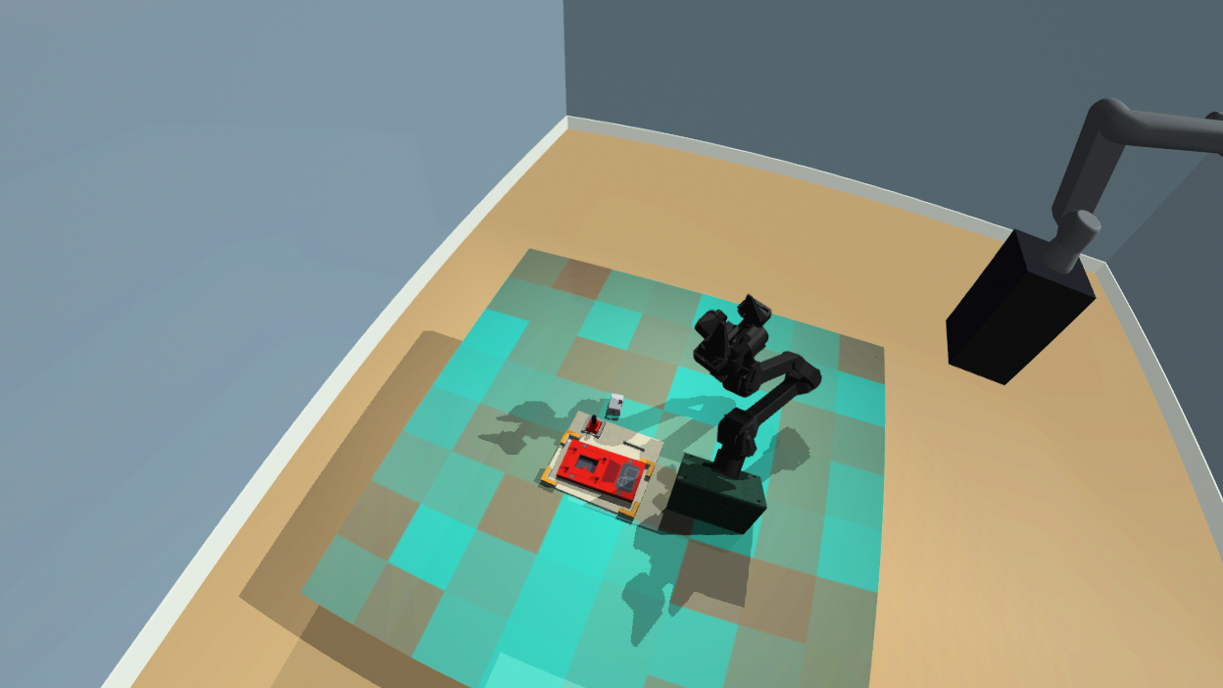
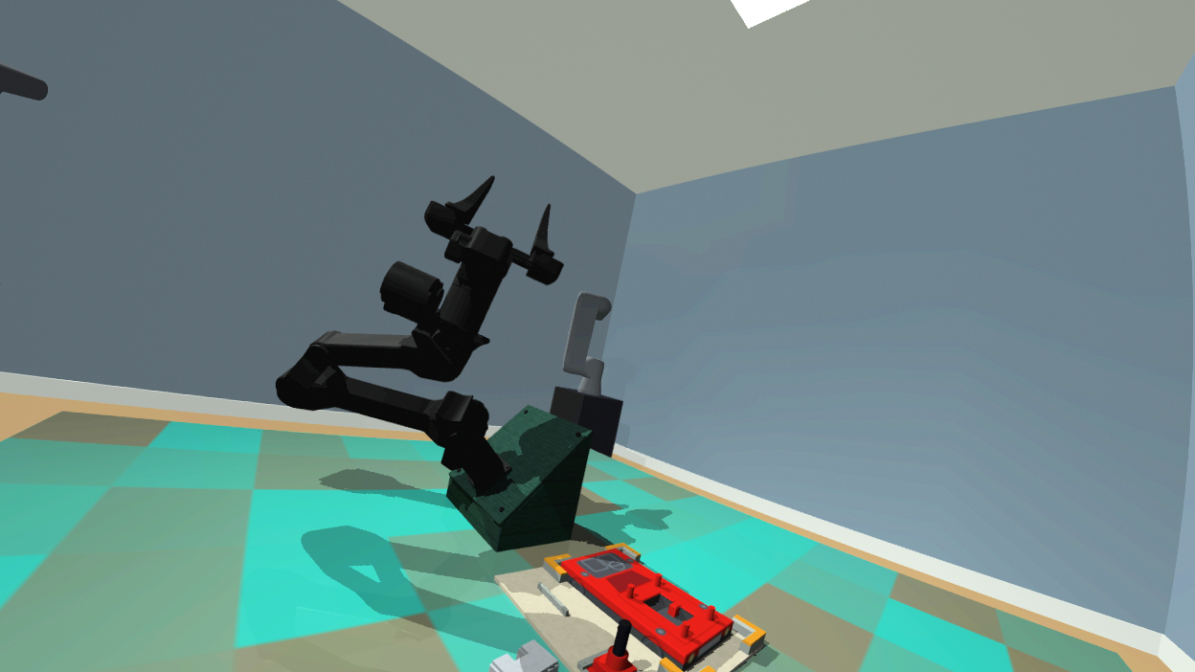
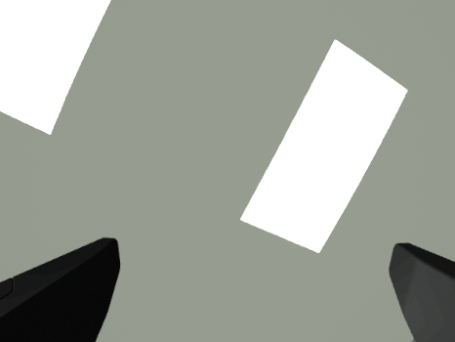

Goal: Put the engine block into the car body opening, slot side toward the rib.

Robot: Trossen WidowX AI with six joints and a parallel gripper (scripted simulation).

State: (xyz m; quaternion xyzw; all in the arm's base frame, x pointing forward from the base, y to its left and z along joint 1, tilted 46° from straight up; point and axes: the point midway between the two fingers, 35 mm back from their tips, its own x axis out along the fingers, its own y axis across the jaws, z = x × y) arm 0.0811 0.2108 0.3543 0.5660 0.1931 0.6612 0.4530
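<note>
The engine block is 220 mm ahead of my gripper tip and 490 mm below it.
</note>
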